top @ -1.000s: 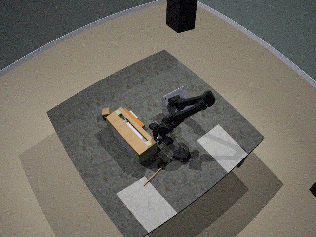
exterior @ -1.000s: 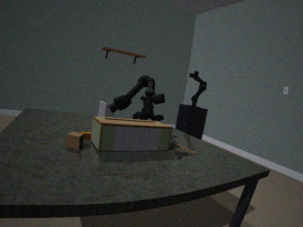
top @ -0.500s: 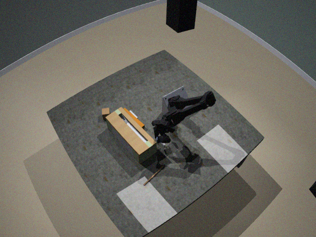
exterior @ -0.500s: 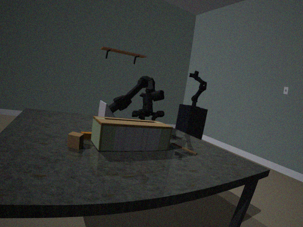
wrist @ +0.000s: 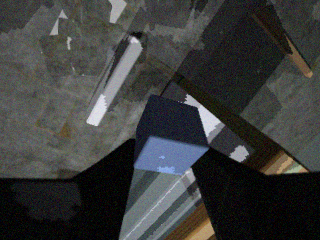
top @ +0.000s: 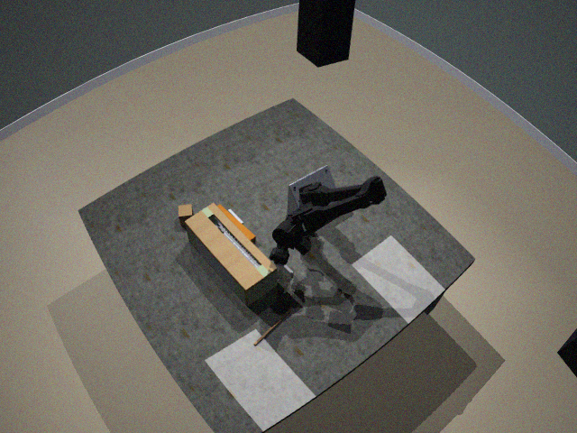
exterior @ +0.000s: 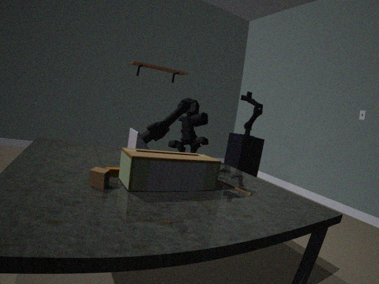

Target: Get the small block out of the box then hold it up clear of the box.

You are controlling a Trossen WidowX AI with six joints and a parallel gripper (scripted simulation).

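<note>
Right now the small blue block is 1 cm behind my gripper tip, 1 cm to the left of it and 1 cm above it. From my gripper tip the other things lie so: tan cube 19 cm ahead, 41 cm to the right, 6 cm below; then box 9 cm ahead, 13 cm to the right, 2 cm below; then orange bar 3 cm ahead, 27 cm to the right, 7 cm below.
</note>
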